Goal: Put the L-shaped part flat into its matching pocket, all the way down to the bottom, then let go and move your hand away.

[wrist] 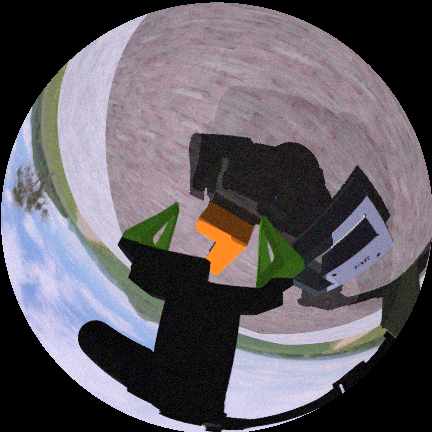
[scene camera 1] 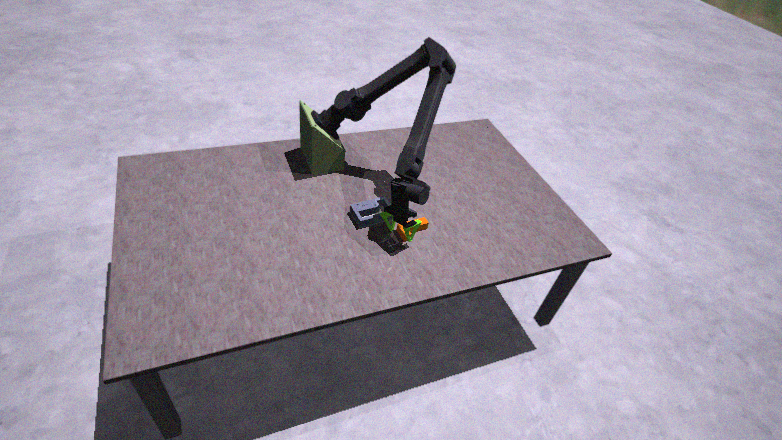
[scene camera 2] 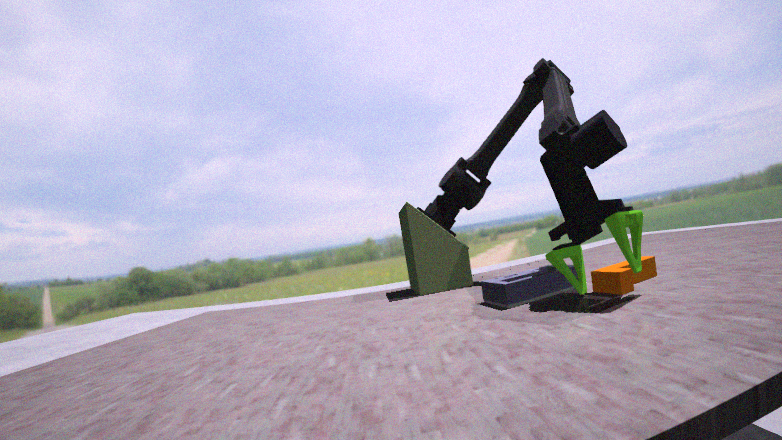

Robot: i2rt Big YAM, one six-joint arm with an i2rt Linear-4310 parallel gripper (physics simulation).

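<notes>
The orange L-shaped part lies flat on the table, outside the pocket. My gripper is open, with its green fingers pointing down. In the wrist view the part shows between the two fingers, with a gap on each side. In scene camera 2 one fingertip overlaps the part and the other is low beside it; I cannot tell whether either touches. The blue-grey pocket block stands beside the gripper, toward the base. Its pocket is dark and partly hidden by a finger in scene camera 1.
The green base mount stands at the table's back edge, behind the block. The table carries the arm's dark shadow near the part. The block is close to one finger.
</notes>
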